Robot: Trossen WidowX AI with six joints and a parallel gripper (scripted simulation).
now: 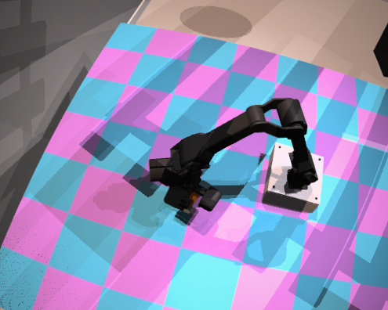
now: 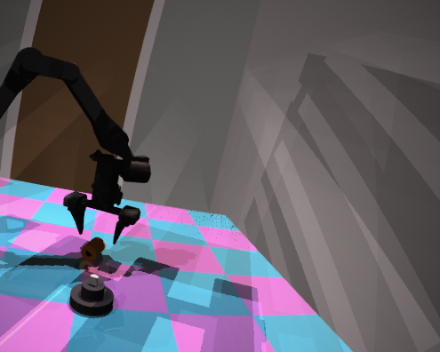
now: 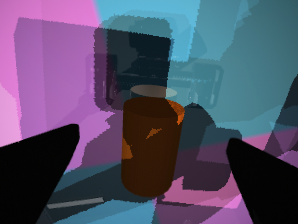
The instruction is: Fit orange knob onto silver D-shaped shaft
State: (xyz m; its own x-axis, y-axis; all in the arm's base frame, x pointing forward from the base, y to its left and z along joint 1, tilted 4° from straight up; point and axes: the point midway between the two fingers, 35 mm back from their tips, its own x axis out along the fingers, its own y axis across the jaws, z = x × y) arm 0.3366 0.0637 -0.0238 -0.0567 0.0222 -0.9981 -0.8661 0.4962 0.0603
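Now: the orange knob 2 cm below my gripper tip. Round my gripper tip: round pedestal: 21 cm to the right, 4 cm behind, 1 cm below.
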